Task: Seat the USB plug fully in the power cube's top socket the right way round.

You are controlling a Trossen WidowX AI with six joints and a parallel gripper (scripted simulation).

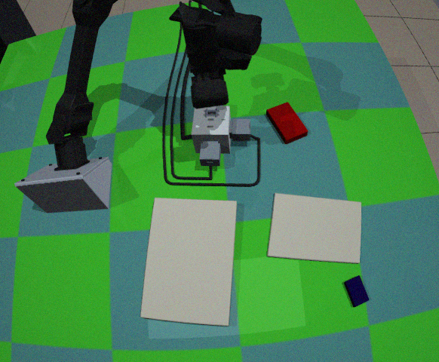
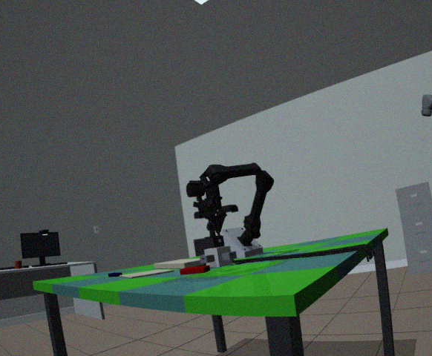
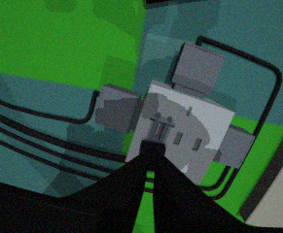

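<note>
My gripper tip is now 20 mm above the dark USB plug. Also, from my gripper tip: blue block: 300 mm ahead, 380 mm to the right, 130 mm below; then red block: 170 mm ahead, 20 mm to the left, 130 mm below; then USB socket: 10 mm to the right, 70 mm below.
</note>
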